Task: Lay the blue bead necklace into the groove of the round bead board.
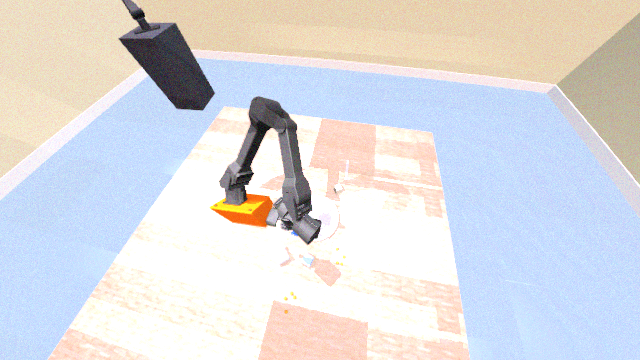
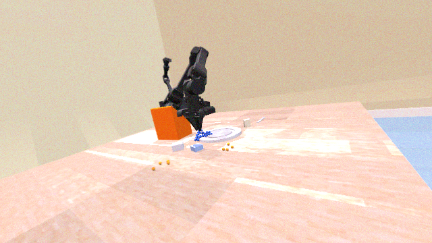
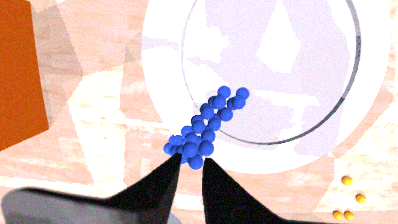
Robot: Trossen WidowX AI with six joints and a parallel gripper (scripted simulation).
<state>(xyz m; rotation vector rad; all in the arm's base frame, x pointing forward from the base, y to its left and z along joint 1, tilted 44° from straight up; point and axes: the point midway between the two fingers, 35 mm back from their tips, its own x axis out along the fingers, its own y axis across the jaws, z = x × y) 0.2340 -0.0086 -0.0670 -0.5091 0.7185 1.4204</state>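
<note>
Now: the round white bead board 60 mm ahead of my gripper tip, 70 mm to the left of it and 40 mm below it. Also, from my gripper tip: white block 40 mm behind, 100 mm to the right, 30 mm below; then light blue cube 60 mm ahead, 100 mm to the right, 40 mm below; then beige cube 150 mm ahead, 200 mm to the left, 30 mm below.
</note>
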